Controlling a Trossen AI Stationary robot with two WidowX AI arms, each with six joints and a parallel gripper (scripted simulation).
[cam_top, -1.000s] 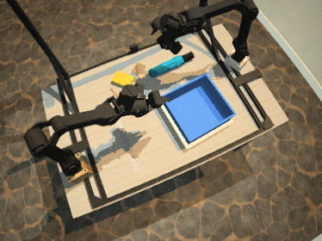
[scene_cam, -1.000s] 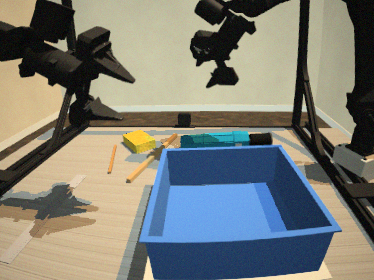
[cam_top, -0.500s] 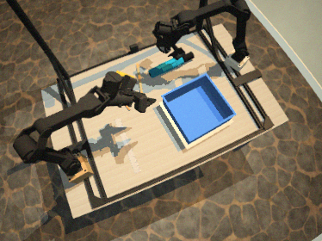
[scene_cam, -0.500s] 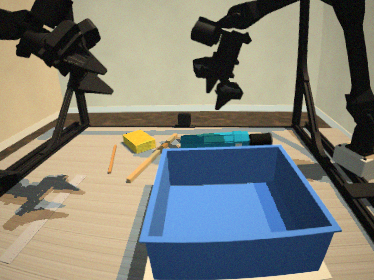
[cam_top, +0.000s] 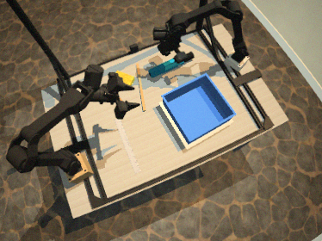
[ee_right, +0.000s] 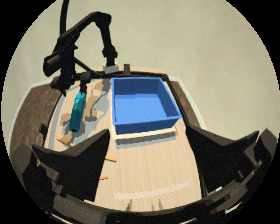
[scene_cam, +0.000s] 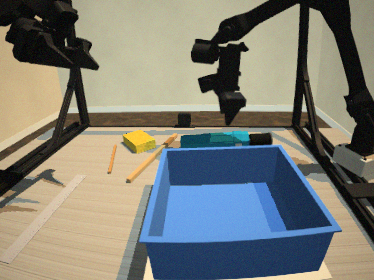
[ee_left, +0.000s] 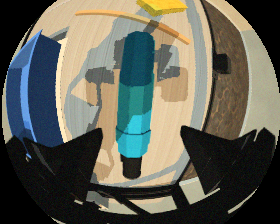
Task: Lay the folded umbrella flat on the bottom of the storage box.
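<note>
My left gripper is now 110 mm above the teal umbrella. Also, from my left hand: blue storage box 300 mm ahead, 70 mm to the right, 80 mm below.
</note>
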